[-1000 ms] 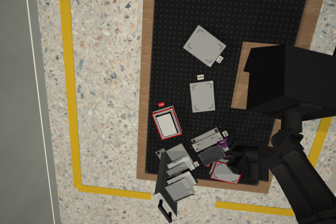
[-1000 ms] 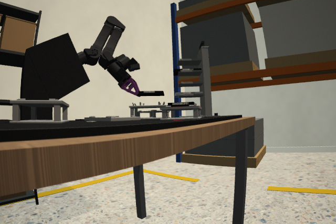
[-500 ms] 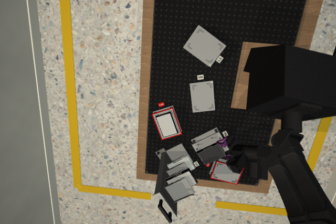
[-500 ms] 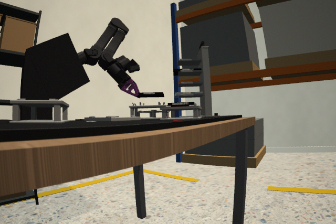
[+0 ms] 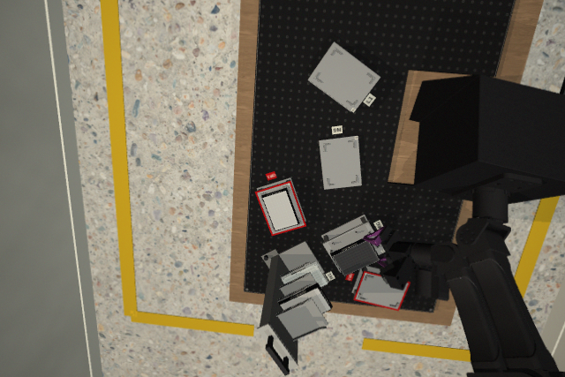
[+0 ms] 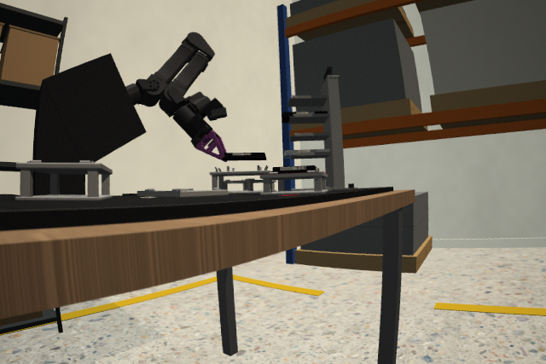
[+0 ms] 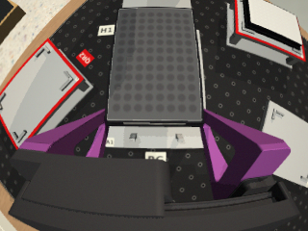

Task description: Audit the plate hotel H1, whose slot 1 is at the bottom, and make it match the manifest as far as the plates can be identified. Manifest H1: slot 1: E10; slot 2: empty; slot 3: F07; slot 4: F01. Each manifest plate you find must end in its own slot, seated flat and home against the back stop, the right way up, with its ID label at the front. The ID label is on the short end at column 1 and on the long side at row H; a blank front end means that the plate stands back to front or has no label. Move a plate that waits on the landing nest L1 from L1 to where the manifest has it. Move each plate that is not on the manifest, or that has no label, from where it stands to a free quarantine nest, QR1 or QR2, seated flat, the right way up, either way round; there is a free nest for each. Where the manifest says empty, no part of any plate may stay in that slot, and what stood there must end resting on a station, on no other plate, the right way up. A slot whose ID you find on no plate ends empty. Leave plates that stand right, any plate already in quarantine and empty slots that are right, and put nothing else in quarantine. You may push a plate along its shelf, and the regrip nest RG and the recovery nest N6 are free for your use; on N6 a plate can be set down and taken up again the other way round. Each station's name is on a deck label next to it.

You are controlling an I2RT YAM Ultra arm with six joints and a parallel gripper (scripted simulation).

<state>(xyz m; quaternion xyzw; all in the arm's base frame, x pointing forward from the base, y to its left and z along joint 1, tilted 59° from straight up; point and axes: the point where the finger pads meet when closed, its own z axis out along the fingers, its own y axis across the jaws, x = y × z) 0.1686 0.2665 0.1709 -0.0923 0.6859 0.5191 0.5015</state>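
Now: the regrip nest RG 50 mm below my hand, 40 mm ahead of it and 30 mm to the left of it. From my hand the other things lie so: quarantine nest QR2: 190 mm to the left, 90 mm behind, 70 mm below; H1 deck label: 190 mm to the left, 100 mm below, 80 mm ahead; white well plate: 180 mm ahead, 150 mm to the left.
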